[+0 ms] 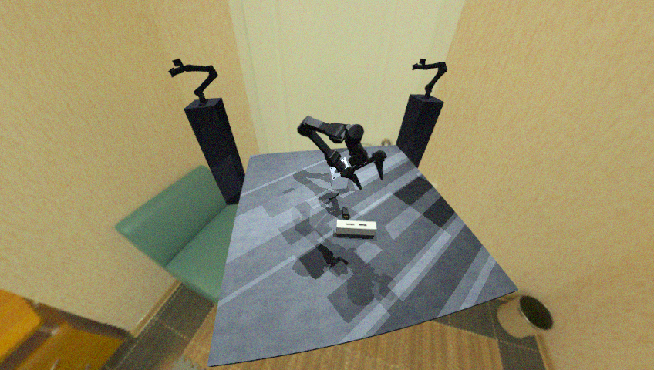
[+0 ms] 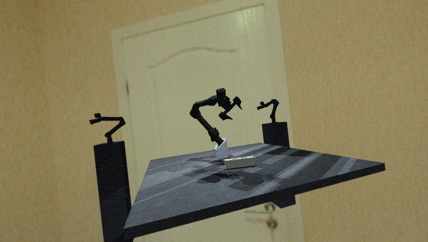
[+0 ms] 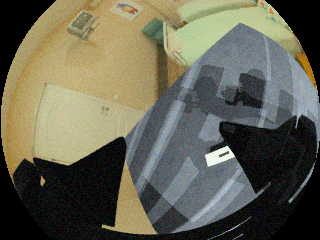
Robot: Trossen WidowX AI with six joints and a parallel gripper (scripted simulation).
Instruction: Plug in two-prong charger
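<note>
The black two-prong charger is 340 mm below my gripper tip, 140 mm behind it and 30 mm to the right of it.
</note>
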